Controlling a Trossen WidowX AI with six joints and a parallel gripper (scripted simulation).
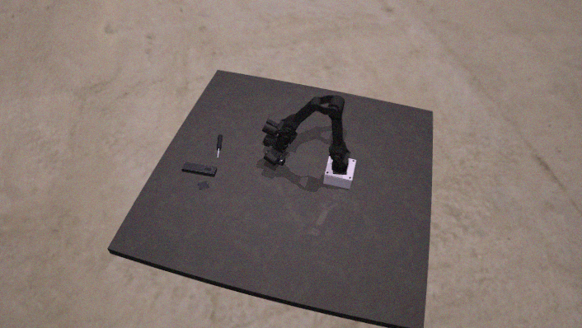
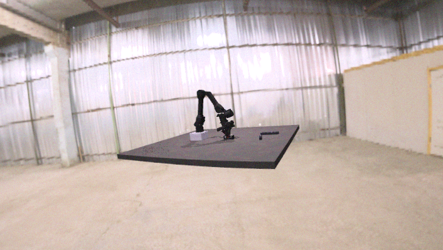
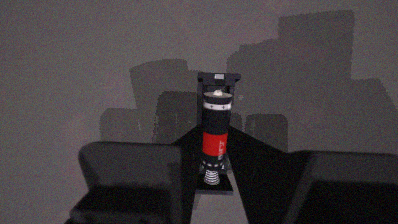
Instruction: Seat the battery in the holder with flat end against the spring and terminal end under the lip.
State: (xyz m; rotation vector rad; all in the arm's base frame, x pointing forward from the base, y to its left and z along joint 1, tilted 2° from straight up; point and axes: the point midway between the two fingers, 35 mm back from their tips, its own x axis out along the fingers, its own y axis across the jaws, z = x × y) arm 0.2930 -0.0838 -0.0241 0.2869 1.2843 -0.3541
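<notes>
Now: the battery 10 mm above my gripper tip. Round my gripper tip: screwdriver 280 mm ahead, 50 mm to the right, 10 mm below; then dark piece 310 mm ahead, 190 mm to the left, 20 mm below.
</notes>
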